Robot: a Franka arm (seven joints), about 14 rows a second.
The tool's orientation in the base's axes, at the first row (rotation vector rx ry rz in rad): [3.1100 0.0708 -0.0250]
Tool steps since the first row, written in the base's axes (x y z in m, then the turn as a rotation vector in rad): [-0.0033 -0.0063 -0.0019 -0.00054 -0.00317 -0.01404]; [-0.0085 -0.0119 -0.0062 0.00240 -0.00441 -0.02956]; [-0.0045 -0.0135 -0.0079 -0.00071 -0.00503 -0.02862]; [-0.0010 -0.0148 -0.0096 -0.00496 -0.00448 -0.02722]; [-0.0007 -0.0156 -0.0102 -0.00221 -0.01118 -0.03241]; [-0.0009 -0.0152 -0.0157 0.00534 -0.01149 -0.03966]
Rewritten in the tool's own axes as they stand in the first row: [-0.0035 0.0061 0.0021 -0.00045 0.00272 0.01414]; [-0.0089 0.0113 0.0067 0.00269 0.00362 0.02964]; [-0.0050 0.0130 0.0084 -0.00046 0.00412 0.02877]; [-0.0015 0.0144 0.0101 -0.00470 0.00342 0.02742]; [-0.0012 0.0152 0.0107 -0.00217 0.01008 0.03277]; [-0.0013 0.0147 0.0162 0.00548 0.01051 0.03991]
